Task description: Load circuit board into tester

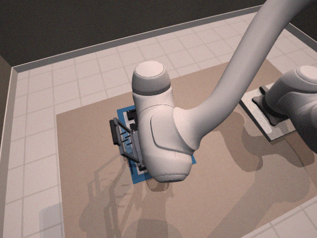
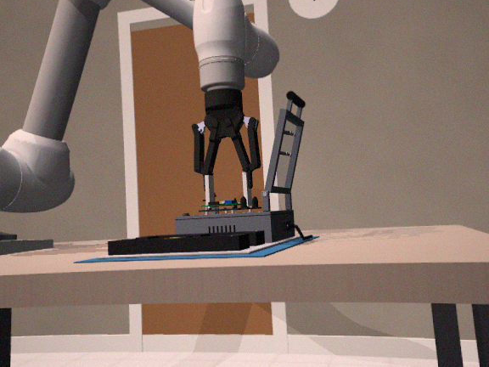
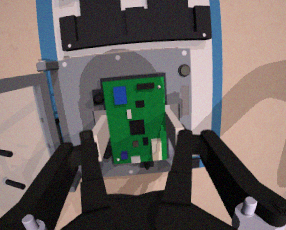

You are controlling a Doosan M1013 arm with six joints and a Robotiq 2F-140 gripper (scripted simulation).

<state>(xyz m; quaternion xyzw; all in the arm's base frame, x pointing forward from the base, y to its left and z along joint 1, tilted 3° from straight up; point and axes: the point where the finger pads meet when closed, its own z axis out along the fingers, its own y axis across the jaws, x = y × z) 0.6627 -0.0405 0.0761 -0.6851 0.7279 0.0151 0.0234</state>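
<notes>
Right now the green circuit board is 2 cm below my hand. Round my hand: latch hook: 6 cm to the left, 6 cm behind, 1 cm below; lid: 12 cm ahead, 8 cm above, 1 cm to the right.
</notes>
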